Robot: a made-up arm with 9 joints. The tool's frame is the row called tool.
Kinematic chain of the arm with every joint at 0, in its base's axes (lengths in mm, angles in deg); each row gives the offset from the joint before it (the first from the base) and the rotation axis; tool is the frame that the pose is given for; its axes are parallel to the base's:
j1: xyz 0 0 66 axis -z
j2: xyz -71 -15 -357 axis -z
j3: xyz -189 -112 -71 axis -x
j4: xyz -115 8 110 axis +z
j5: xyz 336 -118 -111 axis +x
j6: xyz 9 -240 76 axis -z
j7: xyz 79 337 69 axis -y
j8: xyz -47 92 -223 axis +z
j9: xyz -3 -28 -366 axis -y
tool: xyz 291 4 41
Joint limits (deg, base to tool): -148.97..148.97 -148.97..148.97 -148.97..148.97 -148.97..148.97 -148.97..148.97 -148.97..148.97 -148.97..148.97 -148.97..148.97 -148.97..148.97
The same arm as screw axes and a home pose.
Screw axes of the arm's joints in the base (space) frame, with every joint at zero. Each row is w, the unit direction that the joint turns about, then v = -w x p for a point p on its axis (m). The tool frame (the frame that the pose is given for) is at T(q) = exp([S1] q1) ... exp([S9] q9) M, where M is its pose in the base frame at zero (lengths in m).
S1: w 0 0 -1 v 0.0000 0.0000 0.0000
S2: w 0 0 -1 v 0.0150 -0.0710 0.0000
S3: w -1 0 0 v 0.0000 0.3620 -0.1270
S4: w 0 0 1 v -0.1190 0.3750 0.0000
S5: w 1 0 0 v 0.0000 -0.3630 0.2370
S6: w 0 0 -1 v 0.4770 -0.0300 0.0000
S7: w 0 -1 0 v -0.2180 0.0000 -0.0490
S8: w 0 0 1 v -0.0480 -0.0020 0.0000
S9: w 0 -1 0 v -0.8070 0.0000 0.0010
M: xyz 0.2900 -0.0720 -0.7660 (m) rpy 0.00 0.00 0.00 (deg, as in URDF)
Joint limits (deg, base to tool): -148.97..148.97 -148.97..148.97 -148.97..148.97 -148.97..148.97 -148.97..148.97 -148.97..148.97 -148.97..148.97 -148.97..148.97 -148.97..148.97

